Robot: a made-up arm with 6 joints.
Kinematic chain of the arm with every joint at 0, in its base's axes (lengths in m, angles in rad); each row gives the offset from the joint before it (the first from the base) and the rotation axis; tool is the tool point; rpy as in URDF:
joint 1: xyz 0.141 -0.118 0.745 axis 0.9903 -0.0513 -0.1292
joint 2: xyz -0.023 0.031 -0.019 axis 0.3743 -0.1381 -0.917
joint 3: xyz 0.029 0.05 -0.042 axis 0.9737 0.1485 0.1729
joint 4: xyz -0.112 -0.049 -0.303 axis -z
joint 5: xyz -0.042 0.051 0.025 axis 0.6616 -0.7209 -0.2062
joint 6: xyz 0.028 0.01 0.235 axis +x
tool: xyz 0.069 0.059 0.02 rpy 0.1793 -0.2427 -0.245
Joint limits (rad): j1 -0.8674..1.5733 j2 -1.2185..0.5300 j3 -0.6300..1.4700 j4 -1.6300..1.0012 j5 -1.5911..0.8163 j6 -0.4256..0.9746
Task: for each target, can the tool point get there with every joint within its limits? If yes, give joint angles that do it. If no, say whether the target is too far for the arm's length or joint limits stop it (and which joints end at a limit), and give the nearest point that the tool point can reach.
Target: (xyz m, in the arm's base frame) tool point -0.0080 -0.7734 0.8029
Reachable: no: joint limits stop it (at a limit: joint 2, joint 4, joint 5) | nearest point 0.0055 -0.6593 0.7945 | short by 0.115 m
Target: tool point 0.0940 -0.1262 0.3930
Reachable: yes | joints -0.5217 -0.6972 -0.0549 0.3252 -0.8121 -0.2296
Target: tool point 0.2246 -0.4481 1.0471
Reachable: no: joint limits stop it (at a limit: joint 1, joint 2, joint 3, joint 6) | nearest point 0.2101 -0.3443 1.0655 | short by 0.106 m
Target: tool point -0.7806 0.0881 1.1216
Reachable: no: too far | nearest point -0.3792 0.0366 0.9695 | short by 0.432 m
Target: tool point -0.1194 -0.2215 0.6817
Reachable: yes | joints -0.6119 -0.9048 -0.0775 -1.0762 -0.2677 0.2221
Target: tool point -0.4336 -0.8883 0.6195
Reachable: no: too far | nearest point -0.2263 -0.5716 0.6650 | short by 0.381 m
